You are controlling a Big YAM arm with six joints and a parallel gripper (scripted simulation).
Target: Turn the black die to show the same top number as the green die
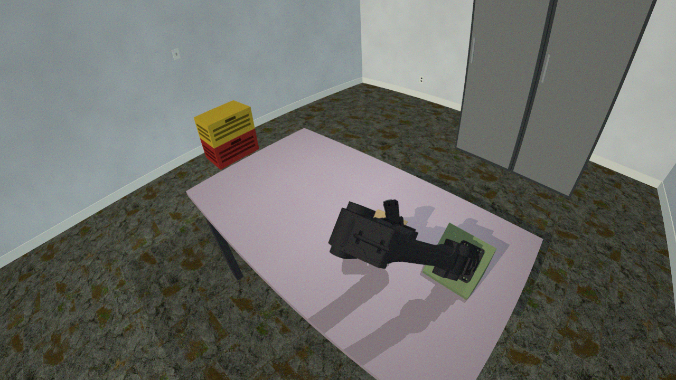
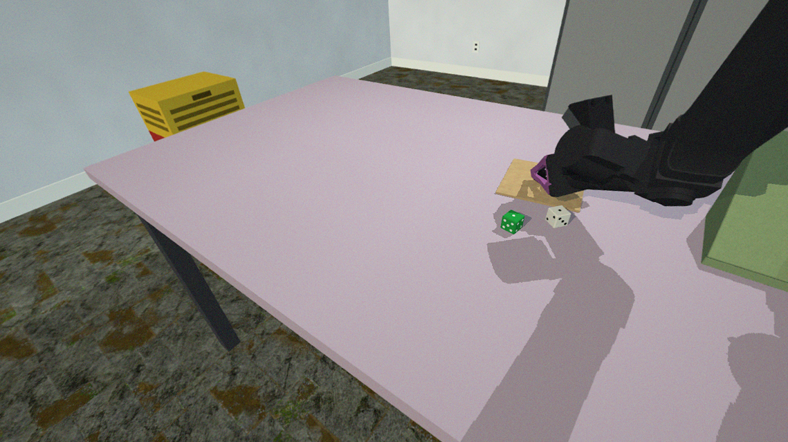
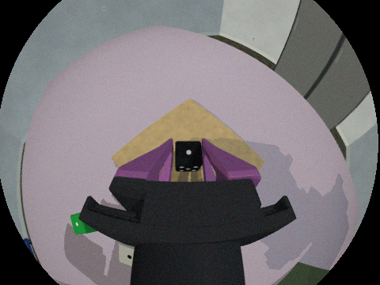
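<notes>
Right now the black die is 10 mm behind my hand. The rest, counted from my hand: green die (160 mm to the left, 10 mm below, 10 mm behind); then white die (110 mm to the left, 60 mm behind, 10 mm below); then tan mat (20 mm below, 10 mm behind).
</notes>
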